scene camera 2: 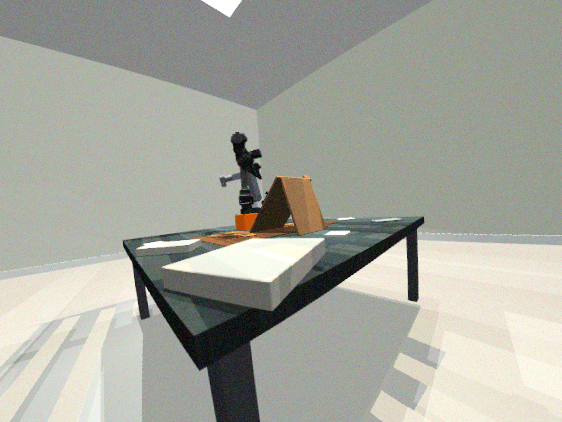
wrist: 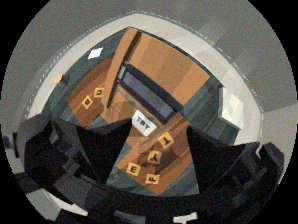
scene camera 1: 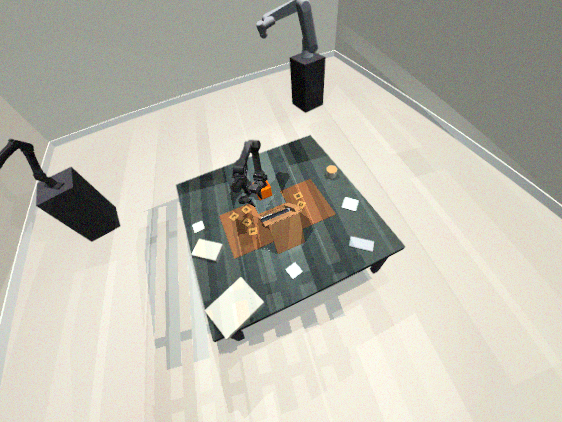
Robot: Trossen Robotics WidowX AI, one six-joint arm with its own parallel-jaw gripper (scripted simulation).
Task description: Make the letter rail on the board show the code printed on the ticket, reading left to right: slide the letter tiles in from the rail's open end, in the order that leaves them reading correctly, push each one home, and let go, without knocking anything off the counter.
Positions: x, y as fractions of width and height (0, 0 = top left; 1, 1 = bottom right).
Scene:
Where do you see a mat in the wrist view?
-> At 0.59, 0.72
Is my gripper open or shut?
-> Open.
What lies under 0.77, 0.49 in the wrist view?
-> A white slab.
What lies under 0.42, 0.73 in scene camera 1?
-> A white slab.

